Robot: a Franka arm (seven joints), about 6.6 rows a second.
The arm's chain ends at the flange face. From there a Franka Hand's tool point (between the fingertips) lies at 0.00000 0.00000 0.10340 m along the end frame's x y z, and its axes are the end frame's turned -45 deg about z.
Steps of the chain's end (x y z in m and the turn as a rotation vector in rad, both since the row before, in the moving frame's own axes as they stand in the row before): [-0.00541 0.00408 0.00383 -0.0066 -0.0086 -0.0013]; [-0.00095 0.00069 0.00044 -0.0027 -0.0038 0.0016]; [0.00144 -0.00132 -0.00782 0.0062 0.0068 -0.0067]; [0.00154 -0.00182 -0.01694 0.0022 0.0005 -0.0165]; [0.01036 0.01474 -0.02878 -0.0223 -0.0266 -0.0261]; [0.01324 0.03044 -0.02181 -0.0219 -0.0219 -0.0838]
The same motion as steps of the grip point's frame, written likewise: [-0.00782 -0.00109 0.00382 0.0014 -0.0107 -0.0013]; [-0.00163 -0.00026 0.00044 0.0008 -0.0046 0.0016]; [0.00290 0.00013 -0.00782 -0.0004 0.0092 -0.0067]; [0.00257 -0.00032 -0.01694 0.0012 0.0019 -0.0165]; [-0.00668 0.01748 -0.02884 0.0030 -0.0346 -0.0261]; [-0.01536 0.03102 -0.02186 0.0000 -0.0310 -0.0838]
